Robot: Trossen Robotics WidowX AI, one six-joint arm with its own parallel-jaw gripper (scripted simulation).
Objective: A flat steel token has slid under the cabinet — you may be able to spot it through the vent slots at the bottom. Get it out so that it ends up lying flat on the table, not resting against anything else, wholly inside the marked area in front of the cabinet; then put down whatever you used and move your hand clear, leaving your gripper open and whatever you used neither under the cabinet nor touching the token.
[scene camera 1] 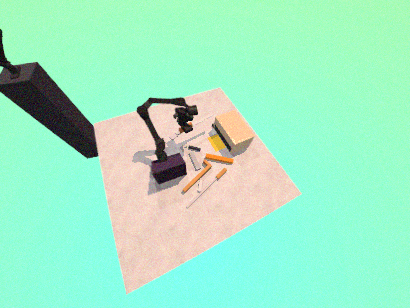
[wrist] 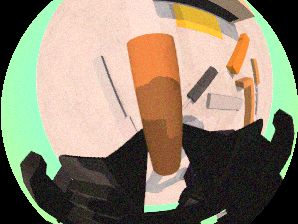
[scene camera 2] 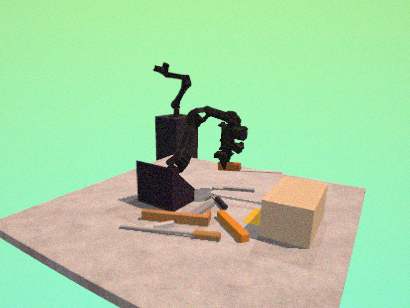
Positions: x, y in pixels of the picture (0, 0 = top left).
An orange L-shaped piece [scene camera 2: 153, 215] is 130 cm from the lens. A tan cabinet [scene camera 2: 293, 210] is 113 cm from the lens. The marked spots on the tan cabinet and the orange L-shaped piece are 56 cm apart.
